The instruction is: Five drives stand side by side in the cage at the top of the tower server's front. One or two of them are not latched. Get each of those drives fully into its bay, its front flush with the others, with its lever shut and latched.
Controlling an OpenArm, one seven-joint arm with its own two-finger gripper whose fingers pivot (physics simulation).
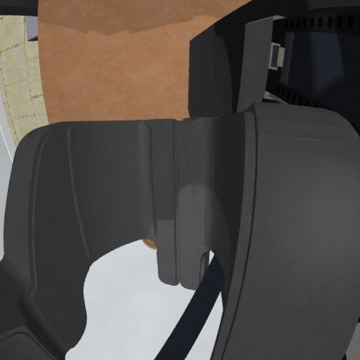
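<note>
My gripper [189, 205] is shut, its two fingertips side by side with no gap and nothing between them. A dark, narrow bar [192, 315] runs diagonally just right of and below the fingertips; I cannot tell whether it is part of a drive or of the server, or whether a fingertip touches it. Part of the black tower server [212, 75] shows at the upper right, with a grey upright panel and vented dark parts. The gripper's body hides much of the server. The five drives and their levers cannot be made out clearly.
A brown surface [115, 75] lies at the top left and middle. Paved ground [17, 75] shows at the left edge. A small light fitting [274, 56] sits beside the grey panel [254, 65]. A pale surface [125, 300] lies below the fingers.
</note>
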